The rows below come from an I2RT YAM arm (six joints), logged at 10 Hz.
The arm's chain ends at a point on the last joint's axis. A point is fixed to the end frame.
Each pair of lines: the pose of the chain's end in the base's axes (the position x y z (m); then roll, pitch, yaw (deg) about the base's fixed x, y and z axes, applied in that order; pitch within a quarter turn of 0, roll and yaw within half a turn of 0), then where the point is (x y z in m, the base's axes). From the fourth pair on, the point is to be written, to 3 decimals.
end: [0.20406 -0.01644 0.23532 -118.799 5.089 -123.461]
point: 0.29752 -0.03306 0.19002
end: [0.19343 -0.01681 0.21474 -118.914 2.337 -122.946]
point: 0.28575 -0.03439 0.16750
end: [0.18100 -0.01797 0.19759 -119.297 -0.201 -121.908]
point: 0.27222 -0.03551 0.14825
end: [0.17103 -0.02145 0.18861 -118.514 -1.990 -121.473]
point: 0.262 -0.040 0.139
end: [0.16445 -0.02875 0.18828 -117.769 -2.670 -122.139]
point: 0.256 -0.049 0.140
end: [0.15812 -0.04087 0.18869 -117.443 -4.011 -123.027]
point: 0.249 -0.064 0.140
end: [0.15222 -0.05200 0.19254 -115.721 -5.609 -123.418]
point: 0.243 -0.077 0.146
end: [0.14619 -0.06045 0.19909 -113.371 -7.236 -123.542]
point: 0.238 -0.087 0.155
